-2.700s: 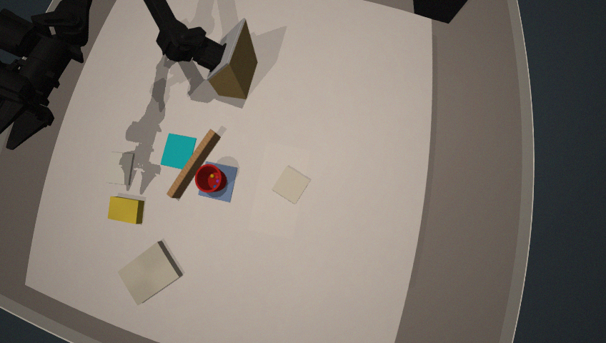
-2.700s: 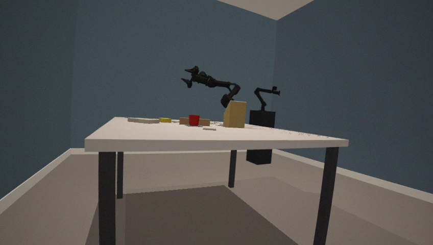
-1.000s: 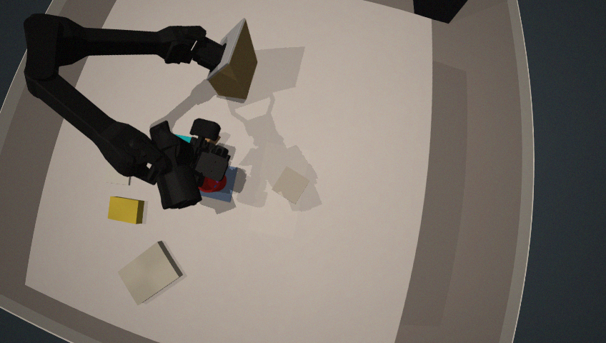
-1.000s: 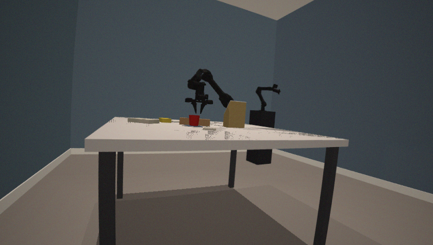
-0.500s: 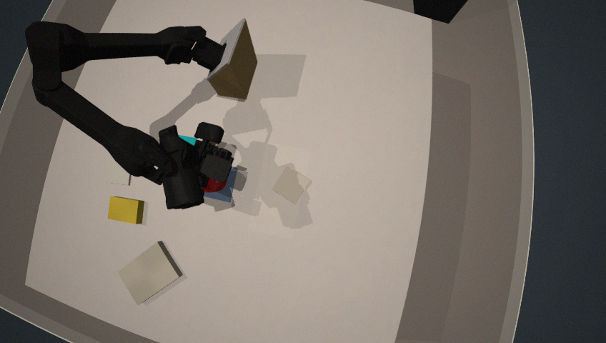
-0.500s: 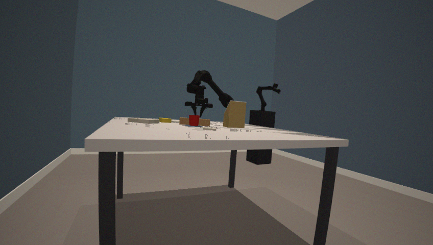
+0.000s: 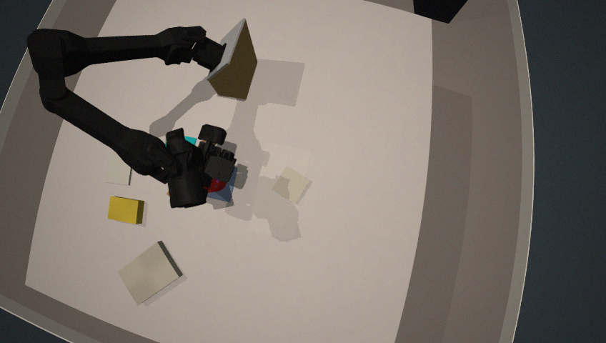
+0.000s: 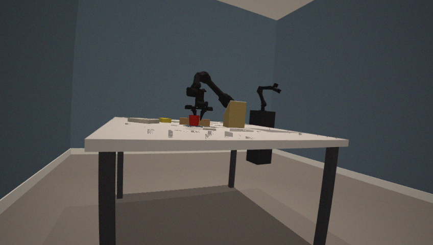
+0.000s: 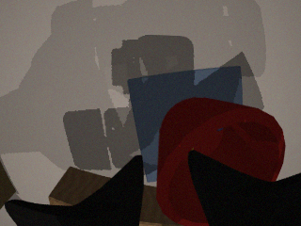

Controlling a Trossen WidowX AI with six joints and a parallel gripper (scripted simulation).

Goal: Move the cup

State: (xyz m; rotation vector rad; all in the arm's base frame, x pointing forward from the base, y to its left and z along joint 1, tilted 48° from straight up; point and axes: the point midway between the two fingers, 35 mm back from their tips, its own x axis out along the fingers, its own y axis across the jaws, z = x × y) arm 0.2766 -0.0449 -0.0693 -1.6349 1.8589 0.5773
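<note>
Now: the purple marble 30 mm ahead of my gripper tip, 20 mm below it and 10 mm to the left of it. From my gripper tip the other things lie so: blue pad: 50 mm below, 30 mm ahead; then brown block: 70 mm to the right, 20 mm below, 10 mm behind; then red cup: 30 mm ahead.
</note>
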